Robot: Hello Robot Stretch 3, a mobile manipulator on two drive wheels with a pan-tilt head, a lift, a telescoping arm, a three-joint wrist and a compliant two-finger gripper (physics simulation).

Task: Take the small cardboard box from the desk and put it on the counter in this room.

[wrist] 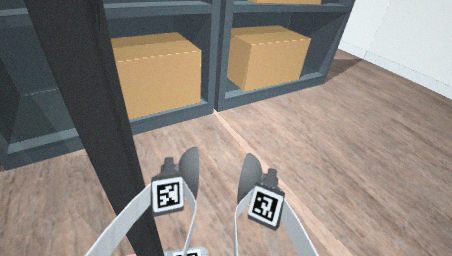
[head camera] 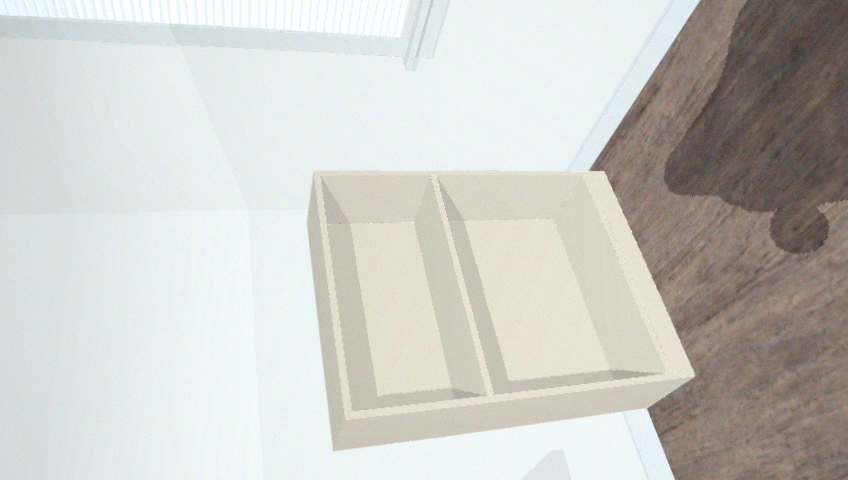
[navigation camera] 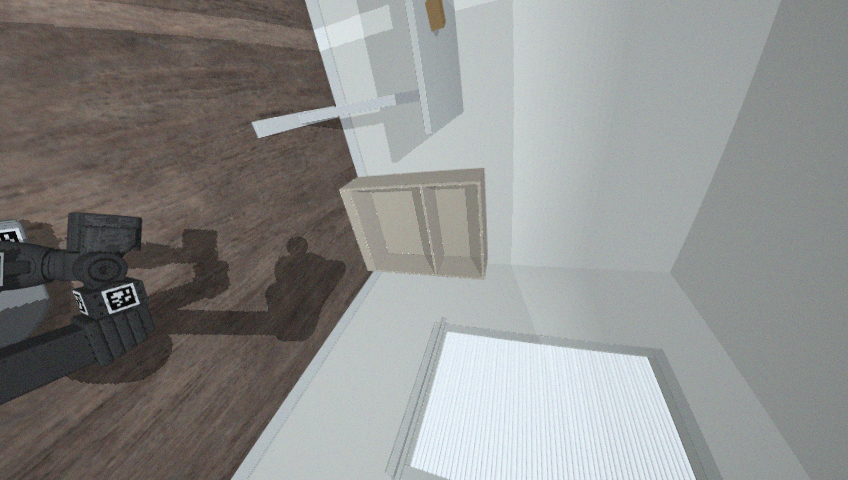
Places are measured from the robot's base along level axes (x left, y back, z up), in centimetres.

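Pixels of known places: gripper, fingertip midpoint: (wrist: 220,167).
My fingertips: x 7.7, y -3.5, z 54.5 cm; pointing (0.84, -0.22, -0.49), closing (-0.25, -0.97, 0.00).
Note:
Behind a point stands the place of what it marks.
The small cardboard box (navigation camera: 436,14) @(z 98.3, x -101.5, y -67.9 cm) sits on the white desk (navigation camera: 443,77) @(z 95.0, x -121.2, y -53.4 cm), at the top edge of the navigation camera view, where part of it is cut off. The desk's near end and one leg show there. My gripper (wrist: 220,167) @(z 54.5, x 7.7, y -3.5 cm) is open and empty in the wrist view, with its two fingertips apart above the wooden floor. It is far from the small box. The counter cannot be made out in these views.
A beige two-compartment shelf unit (head camera: 464,285) (navigation camera: 422,228) stands against the wall beside the desk, near a window (head camera: 238,14) @(z 128.2, x -142.7, y 94.0 cm) (navigation camera: 547,410) @(z 145.9, x -110.7, y 106.0 cm). In the wrist view, a dark shelf unit (wrist: 218,60) @(z 28.5, x 94.3, y -18.9 cm) holds large cardboard boxes (wrist: 160,80) @(z 23.8, x 83.5, y 7.8 cm) (wrist: 272,60) @(z 24.4, x 105.7, y -51.6 cm).

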